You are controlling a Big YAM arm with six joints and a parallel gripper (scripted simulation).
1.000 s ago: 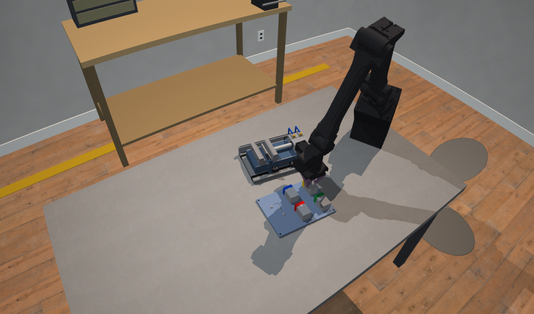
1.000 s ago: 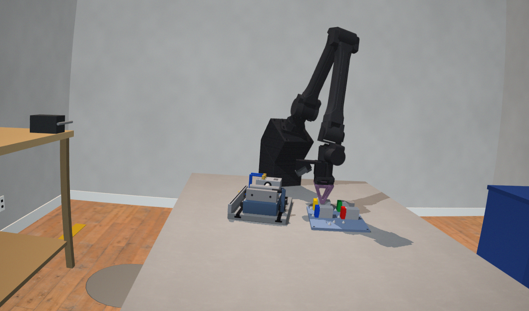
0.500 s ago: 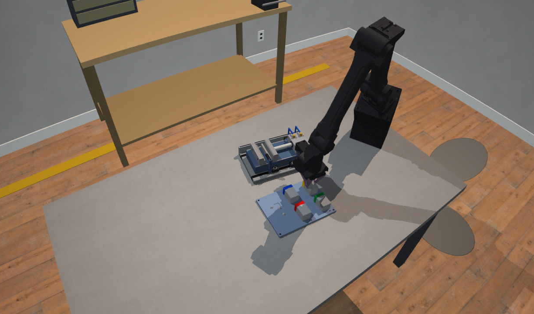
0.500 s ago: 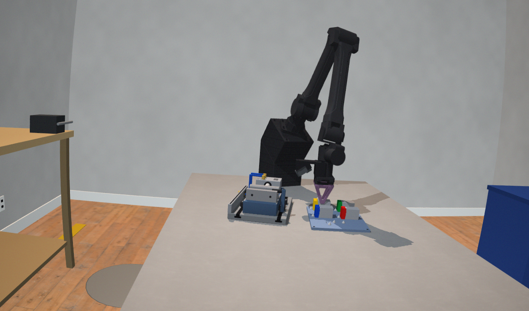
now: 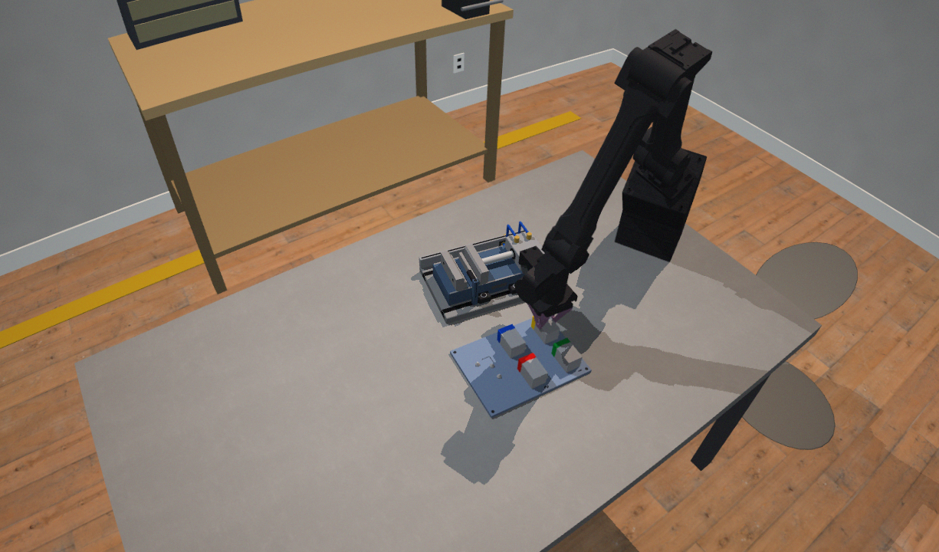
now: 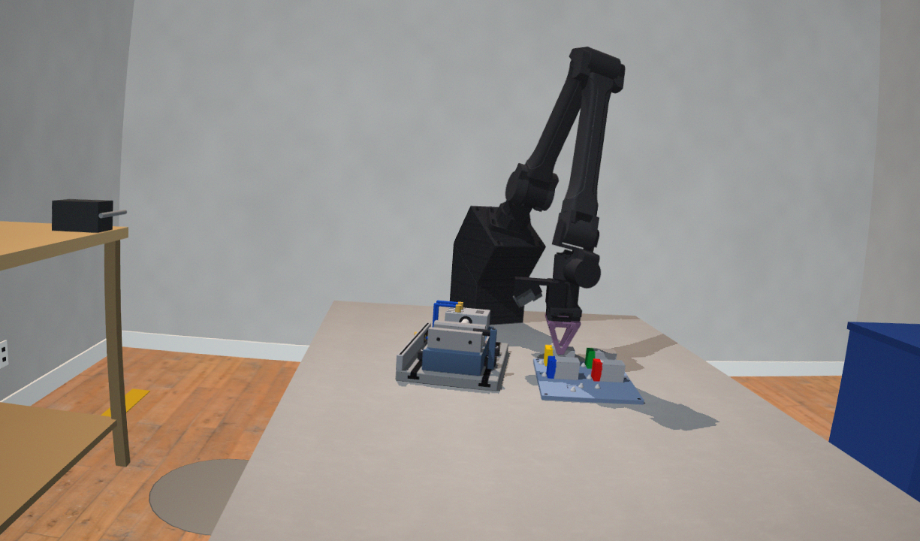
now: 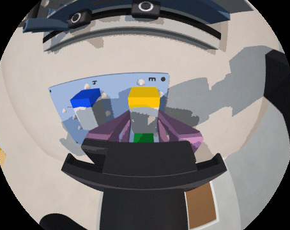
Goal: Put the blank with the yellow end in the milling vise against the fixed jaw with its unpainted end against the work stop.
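The green-ended blank lies 9 cm to the left of my hand, 2 cm below it and 1 cm ahead of it. The rest, counted from my hand: blue plate: 10 cm ahead, 4 cm below, 3 cm to the left; blue-ended blank: 9 cm ahead, 2 cm below, 1 cm to the right; yellow-ended blank: 2 cm below.
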